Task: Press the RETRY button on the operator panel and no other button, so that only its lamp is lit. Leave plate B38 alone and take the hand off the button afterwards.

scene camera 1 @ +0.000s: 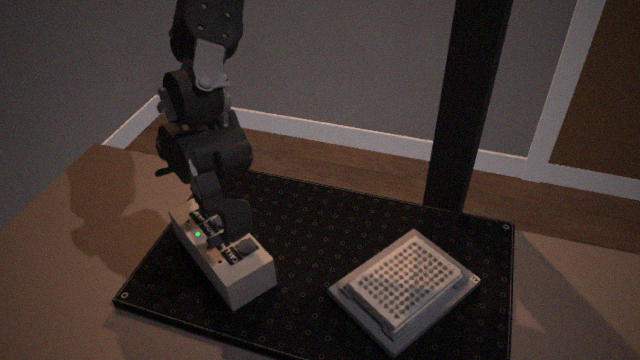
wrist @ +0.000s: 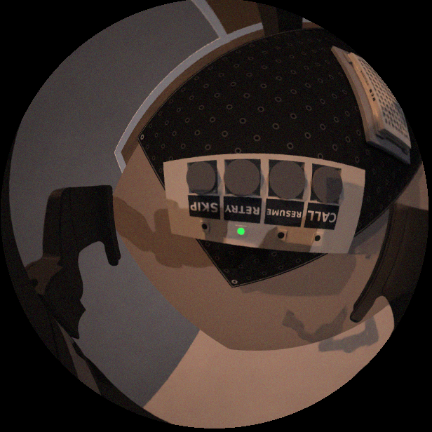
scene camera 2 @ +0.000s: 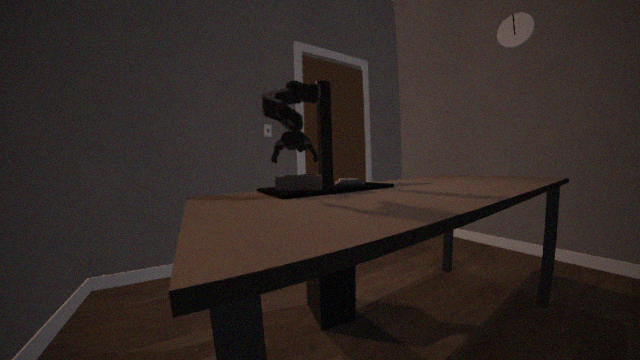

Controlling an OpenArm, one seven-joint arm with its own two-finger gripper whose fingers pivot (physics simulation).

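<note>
The pale operator panel (scene camera 1: 250, 280) (scene camera 2: 299, 183) (wrist: 355, 200) carries four round grey buttons. In the wrist view the RETRY button (wrist: 242, 177) sits between the SKIP button (wrist: 202, 177) and the RESUME button (wrist: 286, 179), with the CALL button (wrist: 326, 183) at the right. The RETRY lamp (scene camera 1: 197, 234) (wrist: 241, 231) glows green; the other three lamps are dark. My gripper (scene camera 2: 295, 160) (wrist: 218, 253) is open and empty, its fingers spread wide above the panel and apart from the buttons. Plate B38 (scene camera 1: 407, 277) (wrist: 386, 97) sits flat on its grey holder.
The black perforated board (scene camera 1: 300, 240) (wrist: 225, 105) lies under the panel and the plate holder (scene camera 1: 395, 345). The arm's black post (scene camera 1: 465, 110) (scene camera 2: 325, 130) rises at the board's back edge. The brown table (scene camera 2: 280, 225) extends around the board.
</note>
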